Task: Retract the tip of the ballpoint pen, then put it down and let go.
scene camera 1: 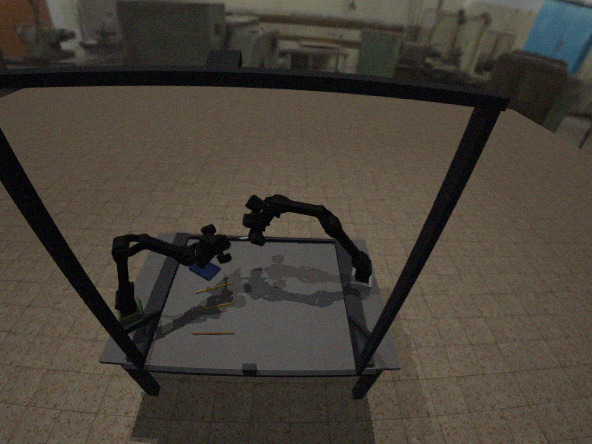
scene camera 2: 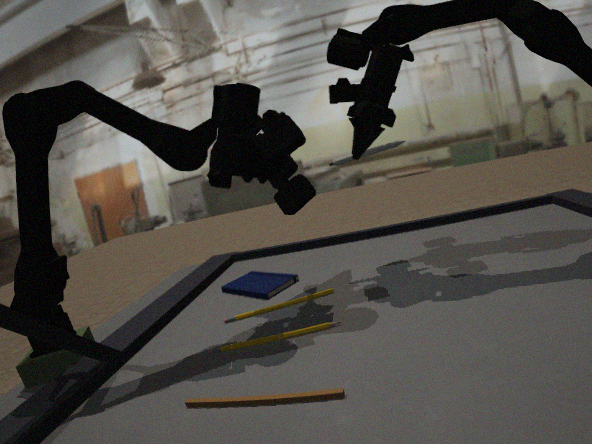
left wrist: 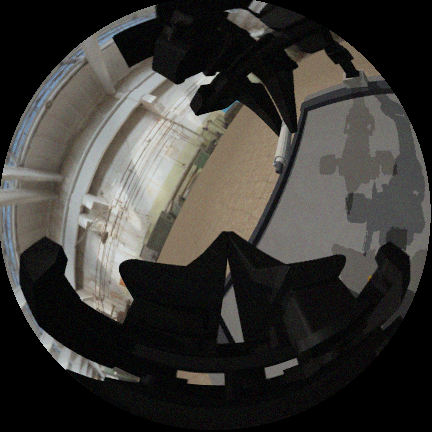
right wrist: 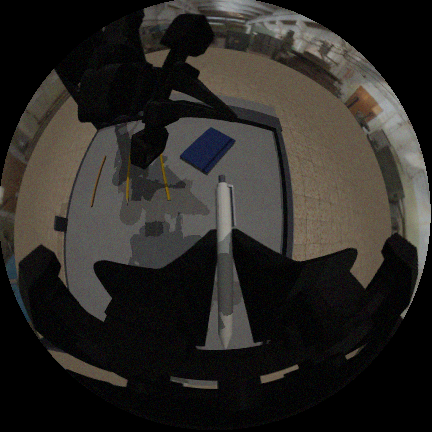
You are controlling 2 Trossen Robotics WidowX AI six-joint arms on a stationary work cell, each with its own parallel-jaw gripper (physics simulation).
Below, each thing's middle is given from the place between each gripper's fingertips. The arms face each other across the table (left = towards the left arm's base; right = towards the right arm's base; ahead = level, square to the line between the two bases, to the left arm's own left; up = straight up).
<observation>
The blue notebook (scene camera 2: pixel 263 285) lies 21 cm below my left hand, 12 cm to the left of it and 1 cm behind it.
The blue notebook lies 2 cm ahead of my right hand, 23 cm to the left of it and 20 cm below it.
</observation>
